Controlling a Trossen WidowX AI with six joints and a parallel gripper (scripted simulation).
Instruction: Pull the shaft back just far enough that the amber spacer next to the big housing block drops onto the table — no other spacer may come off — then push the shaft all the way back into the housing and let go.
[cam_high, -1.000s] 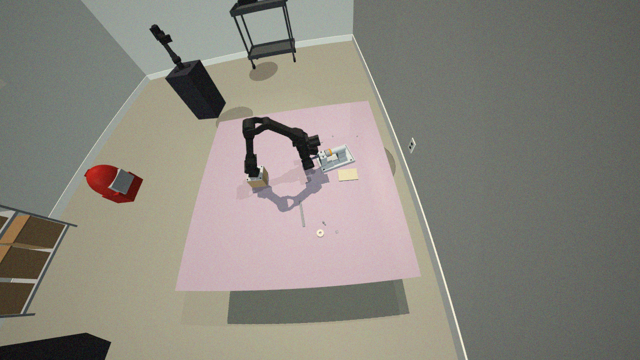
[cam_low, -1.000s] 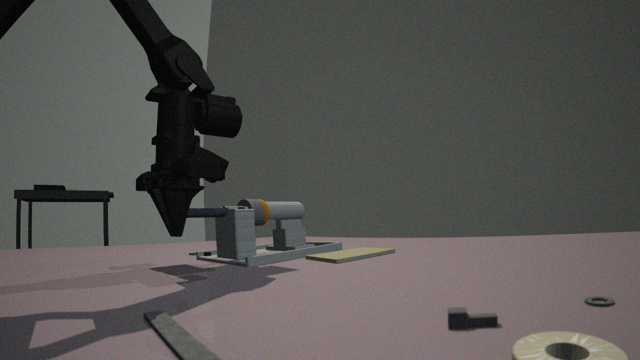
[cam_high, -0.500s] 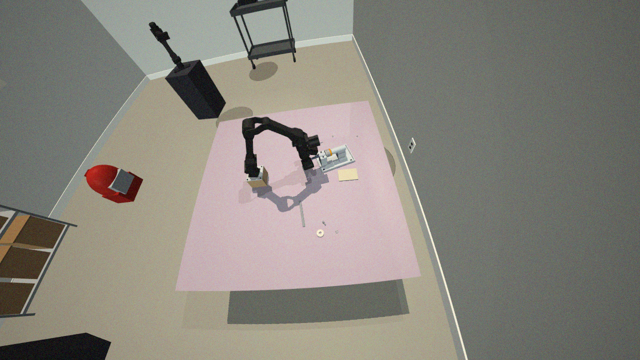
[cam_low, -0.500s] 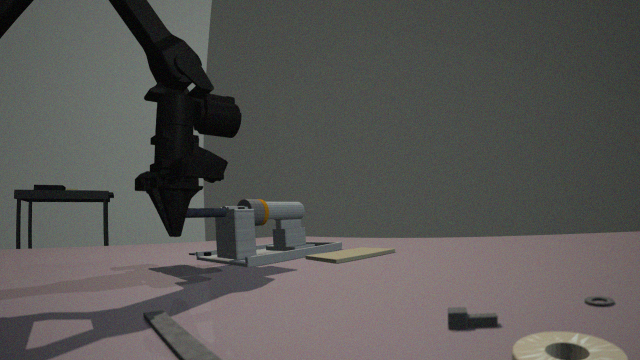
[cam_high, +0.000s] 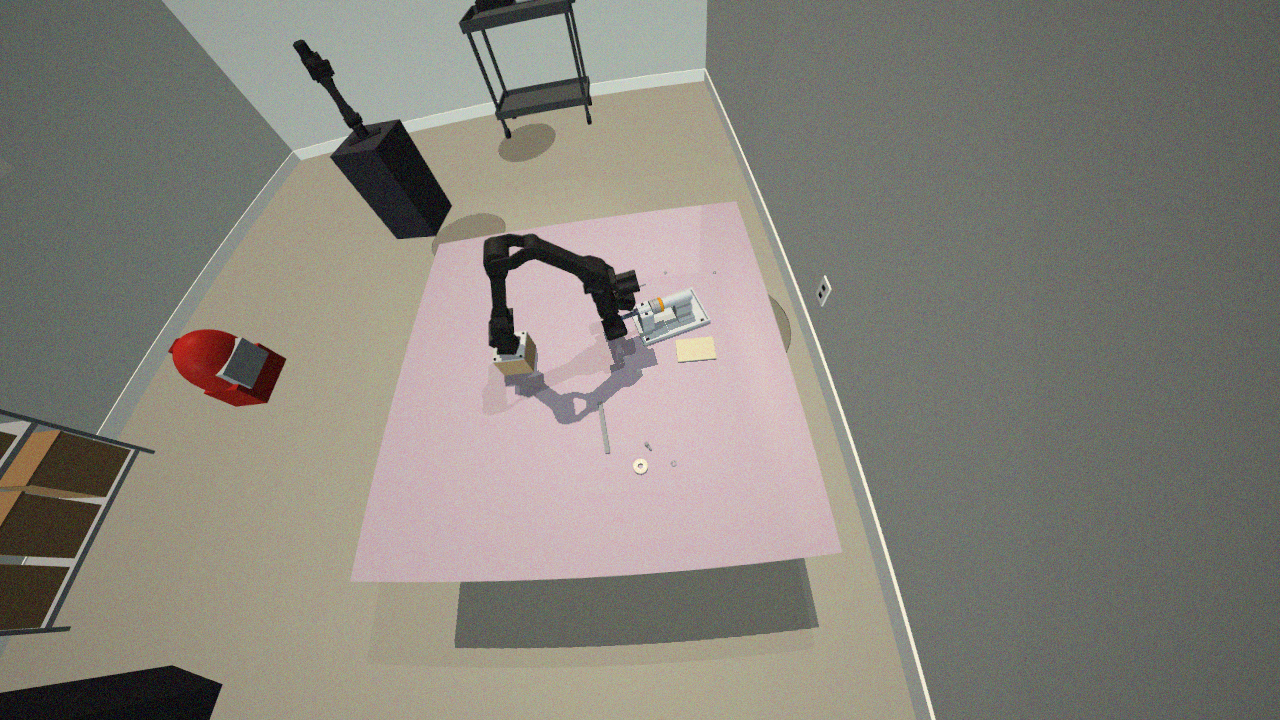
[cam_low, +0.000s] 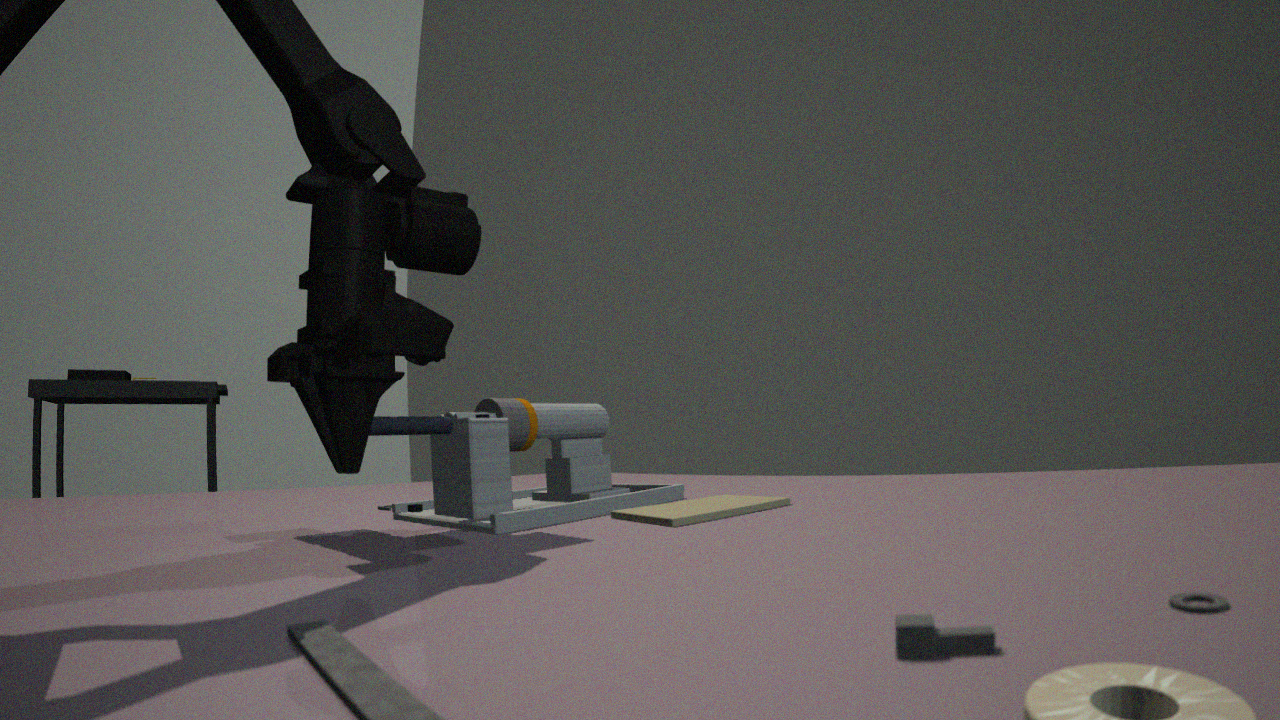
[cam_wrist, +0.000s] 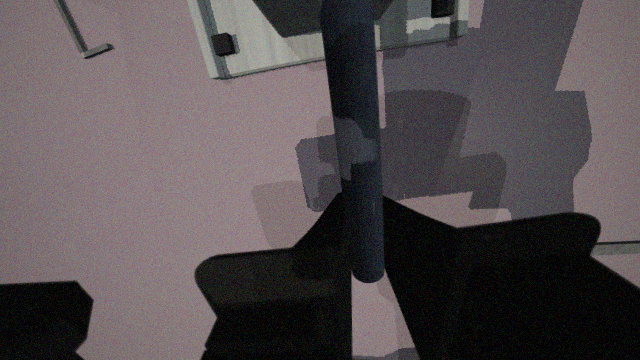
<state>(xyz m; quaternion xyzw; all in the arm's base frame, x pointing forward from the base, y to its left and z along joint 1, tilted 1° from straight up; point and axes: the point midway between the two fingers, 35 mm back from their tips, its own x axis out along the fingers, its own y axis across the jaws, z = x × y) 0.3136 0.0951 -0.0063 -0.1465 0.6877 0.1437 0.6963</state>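
Now: gripper tip 7 cm short of the dark blue shaft, 3 cm to the right of it and 3 cm below it. Also, from my gripper tip: L-shaped key 5 cm ahead, 19 cm to the left, 4 cm below; amber spacer 15 cm ahead, 7 cm to the left, 3 cm above; tan flat plate 26 cm ahead, 5 cm to the right, 4 cm below.
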